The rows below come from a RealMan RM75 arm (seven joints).
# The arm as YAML. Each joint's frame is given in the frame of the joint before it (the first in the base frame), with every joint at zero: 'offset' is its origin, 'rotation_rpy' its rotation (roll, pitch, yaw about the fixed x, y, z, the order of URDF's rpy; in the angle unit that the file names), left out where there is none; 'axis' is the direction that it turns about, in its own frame. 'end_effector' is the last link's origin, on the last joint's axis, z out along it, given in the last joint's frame.
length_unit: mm
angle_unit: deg
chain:
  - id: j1
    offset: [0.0, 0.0, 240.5]
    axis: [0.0, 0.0, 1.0]
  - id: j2
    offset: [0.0, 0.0, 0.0]
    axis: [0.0, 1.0, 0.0]
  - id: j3
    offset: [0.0, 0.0, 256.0]
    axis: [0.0, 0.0, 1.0]
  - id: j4
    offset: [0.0, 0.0, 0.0]
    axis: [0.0, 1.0, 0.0]
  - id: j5
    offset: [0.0, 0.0, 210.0]
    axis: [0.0, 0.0, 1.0]
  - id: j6
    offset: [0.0, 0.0, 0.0]
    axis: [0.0, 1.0, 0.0]
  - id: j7
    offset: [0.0, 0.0, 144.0]
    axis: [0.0, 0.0, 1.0]
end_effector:
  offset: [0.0, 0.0, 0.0]
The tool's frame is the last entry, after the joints.
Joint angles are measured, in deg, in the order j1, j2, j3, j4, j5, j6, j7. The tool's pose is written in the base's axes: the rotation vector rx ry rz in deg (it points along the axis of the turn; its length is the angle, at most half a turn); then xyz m. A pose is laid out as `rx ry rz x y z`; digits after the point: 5 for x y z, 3 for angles.
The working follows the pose.
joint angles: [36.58 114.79 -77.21 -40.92 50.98 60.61 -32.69]
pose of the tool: -132.750 85.476 -6.380 0.27120 0.37890 -0.03881
Where each joint sits with the arm in this pose, in the base's axes (m; each line is computed from the numbers above, not from the rounded line before):
j1: 0.0000 0.0000 0.2405
j2: 0.0000 0.0000 0.2405
j3: 0.1866 0.1385 0.1332
j4: 0.1866 0.1385 0.1332
j5: 0.2326 0.3397 0.0943
j6: 0.2326 0.3397 0.0943
j7: 0.2712 0.3789 -0.0388
the tool: 0.2712 0.3789 -0.0388

